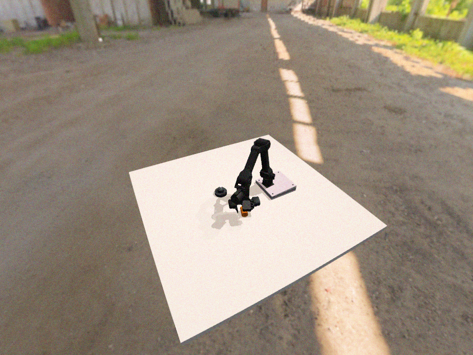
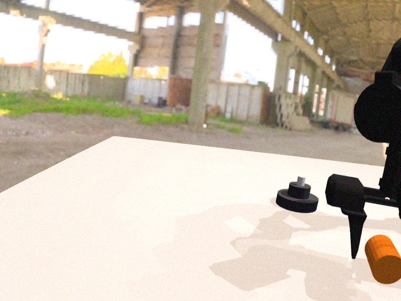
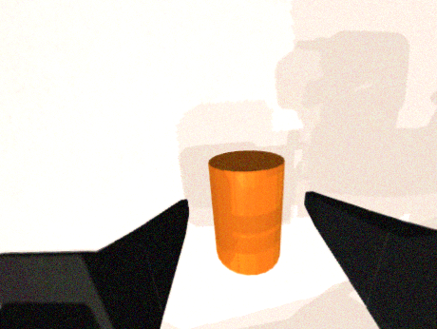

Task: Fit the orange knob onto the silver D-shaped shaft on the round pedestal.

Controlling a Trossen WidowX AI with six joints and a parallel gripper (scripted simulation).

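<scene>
Now: the orange knob 10 mm to the left of my gripper tip and 10 mm above it. Round my gripper tip: black round pedestal 240 mm to the right, 30 mm ahead, 20 mm above.
</scene>
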